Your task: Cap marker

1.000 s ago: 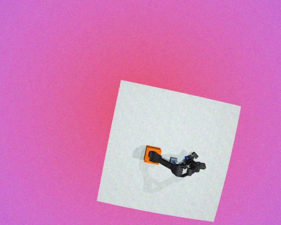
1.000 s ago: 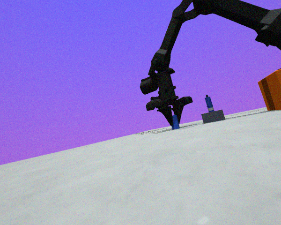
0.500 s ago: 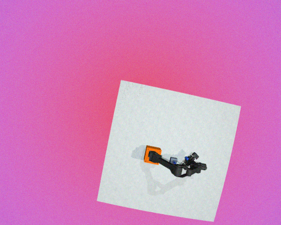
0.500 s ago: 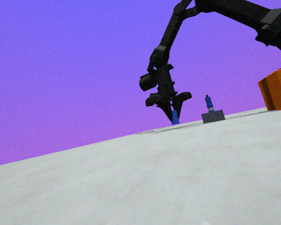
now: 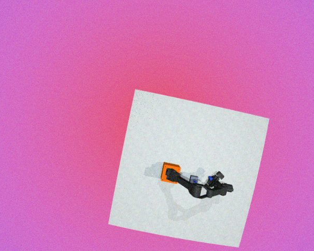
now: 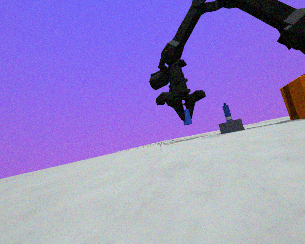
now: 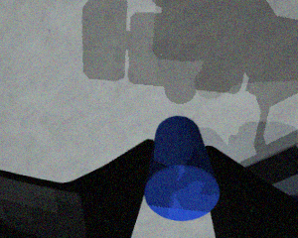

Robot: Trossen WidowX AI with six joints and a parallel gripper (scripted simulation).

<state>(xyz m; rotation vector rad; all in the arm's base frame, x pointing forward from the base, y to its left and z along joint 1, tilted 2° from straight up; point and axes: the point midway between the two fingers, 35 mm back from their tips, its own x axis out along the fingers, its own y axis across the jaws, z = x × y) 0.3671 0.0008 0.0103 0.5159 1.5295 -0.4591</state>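
The grey holder block is 13 cm behind my gripper tip, 6 cm to the right of it and 5 cm below it. From my gripper tip the other things lie so: blue cap (1 cm above).
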